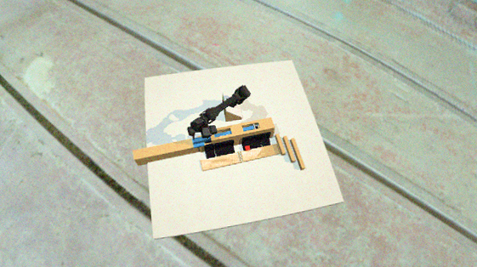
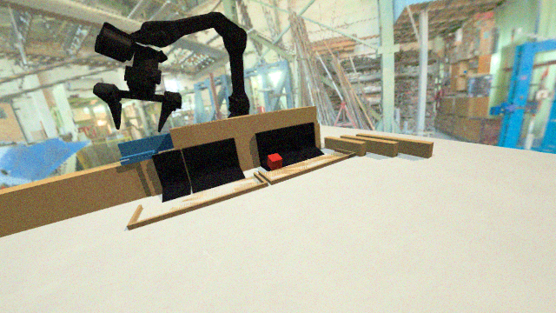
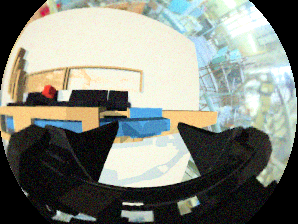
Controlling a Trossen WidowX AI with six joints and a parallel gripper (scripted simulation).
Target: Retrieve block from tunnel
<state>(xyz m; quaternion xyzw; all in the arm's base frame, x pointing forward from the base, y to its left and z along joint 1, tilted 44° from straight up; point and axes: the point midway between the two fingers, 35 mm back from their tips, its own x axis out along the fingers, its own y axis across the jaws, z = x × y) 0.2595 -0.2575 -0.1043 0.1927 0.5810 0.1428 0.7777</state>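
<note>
Right now the wooden tunnel is 10 cm below my gripper tip, 5 cm to the left of it and 1 cm ahead of it. The rest, counted from my gripper tip: small red block (32 cm to the left, 15 cm below, 7 cm ahead).
</note>
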